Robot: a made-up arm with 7 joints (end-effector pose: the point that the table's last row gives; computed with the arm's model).
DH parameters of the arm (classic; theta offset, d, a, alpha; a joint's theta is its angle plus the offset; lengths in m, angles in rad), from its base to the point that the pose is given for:
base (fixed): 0 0 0 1.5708
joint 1: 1.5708 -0.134 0 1.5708
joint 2: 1.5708 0 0 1.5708
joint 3: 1.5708 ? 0 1.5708
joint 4: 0 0 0 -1.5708
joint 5: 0 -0.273 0 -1.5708
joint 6: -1.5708 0 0 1.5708
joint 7: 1.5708 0 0 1.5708
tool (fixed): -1.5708 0 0 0
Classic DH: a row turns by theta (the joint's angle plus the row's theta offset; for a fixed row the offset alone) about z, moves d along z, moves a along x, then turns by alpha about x.
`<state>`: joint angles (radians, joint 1 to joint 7).
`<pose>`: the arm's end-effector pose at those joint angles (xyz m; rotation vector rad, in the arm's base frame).
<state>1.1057 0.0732 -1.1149 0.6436 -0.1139 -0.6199 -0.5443</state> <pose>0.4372 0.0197 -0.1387 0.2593 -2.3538 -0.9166</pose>
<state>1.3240 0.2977 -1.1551 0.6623 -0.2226 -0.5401 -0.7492</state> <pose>0.4684 0.1163 -0.0481 0.8427 -2.4936 -0.8429</pose>
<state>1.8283 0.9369 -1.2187 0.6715 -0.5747 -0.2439 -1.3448</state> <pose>0.3606 0.3931 0.1555 -2.1397 1.8145 0.1507</pose>
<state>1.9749 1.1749 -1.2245 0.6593 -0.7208 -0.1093 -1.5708</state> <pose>0.2674 0.4800 0.1761 -2.2568 1.2148 -0.0506</pose>
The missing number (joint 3, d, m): -0.225
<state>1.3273 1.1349 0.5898 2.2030 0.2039 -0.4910 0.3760</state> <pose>-0.0375 0.2434 0.1979 -1.3972 1.7106 0.7004</pose>
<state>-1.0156 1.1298 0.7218 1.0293 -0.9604 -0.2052 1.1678</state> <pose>0.0787 0.5307 -0.1578 0.1833 0.8060 -1.1936</pose>
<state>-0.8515 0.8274 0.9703 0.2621 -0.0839 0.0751 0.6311</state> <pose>-0.1901 0.5333 -0.2197 0.4778 0.1107 0.3765</pose>
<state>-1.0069 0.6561 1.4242 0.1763 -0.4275 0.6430 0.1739</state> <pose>-0.3025 0.4727 -0.1996 0.7909 0.9256 0.8840</pose>
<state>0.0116 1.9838 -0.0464 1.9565 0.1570 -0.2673 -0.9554</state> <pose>0.2522 0.2507 0.0413 1.2710 -2.3334 -1.1692</pose>
